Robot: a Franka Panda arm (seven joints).
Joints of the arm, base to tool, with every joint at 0 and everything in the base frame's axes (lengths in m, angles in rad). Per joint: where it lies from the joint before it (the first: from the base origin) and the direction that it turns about. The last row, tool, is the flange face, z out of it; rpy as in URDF.
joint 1: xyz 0 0 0.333 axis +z
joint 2: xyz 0 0 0 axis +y
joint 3: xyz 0 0 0.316 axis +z
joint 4: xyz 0.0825 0 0 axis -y
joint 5: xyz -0.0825 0 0.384 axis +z
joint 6: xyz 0 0 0 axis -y
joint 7: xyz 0.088 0 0 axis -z
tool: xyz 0 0 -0.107 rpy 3.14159 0 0
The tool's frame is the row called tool.
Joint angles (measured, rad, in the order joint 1, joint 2, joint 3, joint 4, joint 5, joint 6, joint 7), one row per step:
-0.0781, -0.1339, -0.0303, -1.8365, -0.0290, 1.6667, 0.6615
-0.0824, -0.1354, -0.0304, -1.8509, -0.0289, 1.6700, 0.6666
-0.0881, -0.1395, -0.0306, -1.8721, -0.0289, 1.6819, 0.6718
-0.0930, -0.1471, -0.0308, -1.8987, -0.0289, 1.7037, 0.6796
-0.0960, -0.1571, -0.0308, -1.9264, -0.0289, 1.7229, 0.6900
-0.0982, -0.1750, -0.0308, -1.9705, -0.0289, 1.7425, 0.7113
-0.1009, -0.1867, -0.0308, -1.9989, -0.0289, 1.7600, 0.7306
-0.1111, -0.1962, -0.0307, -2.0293, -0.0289, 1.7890, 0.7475
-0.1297, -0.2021, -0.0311, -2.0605, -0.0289, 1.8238, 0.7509
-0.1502, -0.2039, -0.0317, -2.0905, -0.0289, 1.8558, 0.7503
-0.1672, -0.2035, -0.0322, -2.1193, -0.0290, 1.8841, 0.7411
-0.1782, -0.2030, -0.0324, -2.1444, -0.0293, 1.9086, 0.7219
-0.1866, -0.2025, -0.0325, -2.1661, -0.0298, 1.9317, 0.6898
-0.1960, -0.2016, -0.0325, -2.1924, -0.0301, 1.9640, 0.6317
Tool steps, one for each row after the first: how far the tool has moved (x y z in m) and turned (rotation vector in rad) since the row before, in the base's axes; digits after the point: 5 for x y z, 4 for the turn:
-0.00143, -0.00209, -0.00580, 0.0010, 0.0094, -0.0094
-0.00187, -0.00279, -0.00698, 0.0005, 0.0050, -0.0107
-0.00217, -0.00231, -0.00695, -0.0004, -0.0030, -0.0122
-0.00310, -0.00111, -0.00649, -0.0003, -0.0017, -0.0128
-0.00665, -0.00023, -0.01032, 0.0004, 0.0061, -0.0228
-0.00401, -0.00079, -0.00621, -0.0007, -0.0012, -0.0214
-0.00320, -0.00451, -0.00734, -0.0015, -0.0083, -0.0262
-0.00294, -0.00891, -0.00902, -0.0010, -0.0095, -0.0214
-0.00296, -0.00988, -0.01068, -0.0002, -0.0038, -0.0196
-0.00296, -0.00804, -0.01147, 0.0007, 0.0010, -0.0075
-0.00252, -0.00496, -0.01005, 0.0009, 0.0014, 0.0088
-0.00207, -0.00370, -0.00853, 0.0008, -0.0004, 0.0244
-0.00219, -0.00403, -0.01006, 0.0009, -0.0042, 0.0496

